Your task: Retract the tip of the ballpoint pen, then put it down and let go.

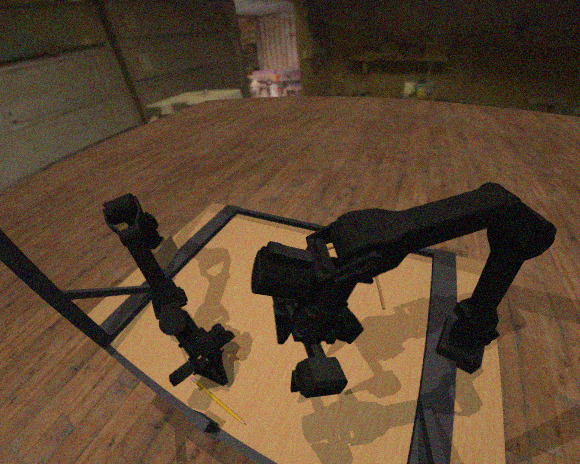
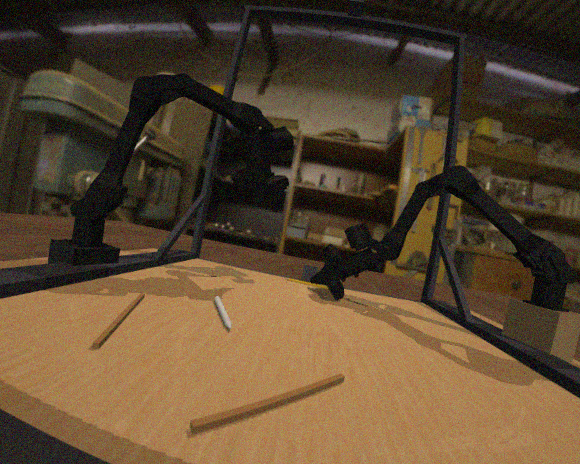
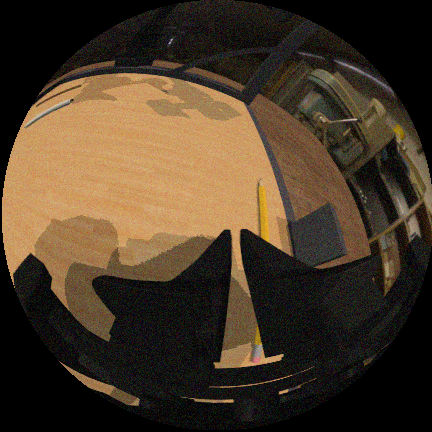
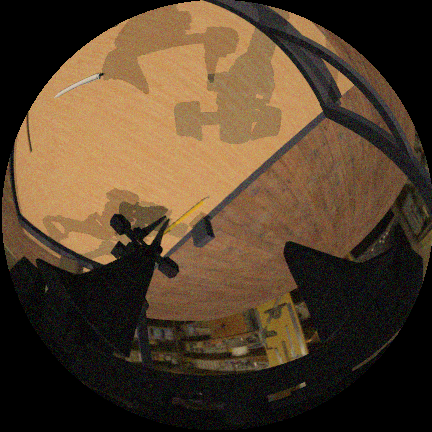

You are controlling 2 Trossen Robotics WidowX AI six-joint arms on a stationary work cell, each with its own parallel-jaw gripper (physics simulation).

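Places are measured from the left arm's base along level axes (x ahead, y left, z up), in millimetres.
Where they show: left gripper, between the fingertips: (image 1: 225, 384) (image 2: 310, 281) (image 3: 234, 235) (image 4: 166, 216); right gripper, between the fingertips: (image 1: 286, 365) (image 2: 267, 209) (image 4: 221, 251); left arm's base, origin of its link: (image 1: 153, 242) (image 2: 545, 306); right arm's base, origin of its link: (image 1: 464, 338) (image 2: 86, 244) (image 3: 135, 56).
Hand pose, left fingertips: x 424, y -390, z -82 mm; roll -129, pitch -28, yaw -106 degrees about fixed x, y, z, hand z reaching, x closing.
Things, the pixels of their top centre, and the offset from my left fingertips. Level surfaces: height alone.
- yellow pencil-like stick, centre of its top: (image 3: 267, 255) (image 4: 180, 220) (image 1: 216, 399) (image 2: 311, 283) dx -18, dy -37, dz -15 mm
- white pen, centre of its top: (image 2: 223, 307) (image 4: 71, 86) dx +242, dy +286, dz -9 mm
- tan board, height of its surface: dz -22 mm
- small dark block, centre of its top: (image 3: 339, 227) (image 4: 203, 241) (image 1: 198, 419) (image 2: 310, 265) dx -22, dy -92, dz +36 mm
A yellow pencil-like stick (image 1: 220, 401) (image 2: 306, 283) (image 3: 264, 210) (image 4: 187, 215) with a grey band and pink end lies on the board near its edge. My left gripper (image 1: 226, 381) (image 2: 340, 297) (image 3: 234, 235) is shut, its tips nearly together low over the board. The stick passes under one finger, partly hidden, and is not between the tips. A white pen (image 2: 223, 313) (image 3: 48, 113) (image 4: 78, 85) with a dark end lies away from both grippers. I cannot tell which of the two is the ballpoint pen. My right gripper (image 4: 221, 251) is open and empty, high above the board.
Two brown wooden sticks (image 2: 118, 321) (image 2: 267, 402) lie on the tan board (image 2: 425, 400). A dark frame (image 1: 200, 242) borders the board and rises as posts. A small dark block (image 3: 317, 237) (image 4: 203, 232) sits at the edge beside the yellow stick.
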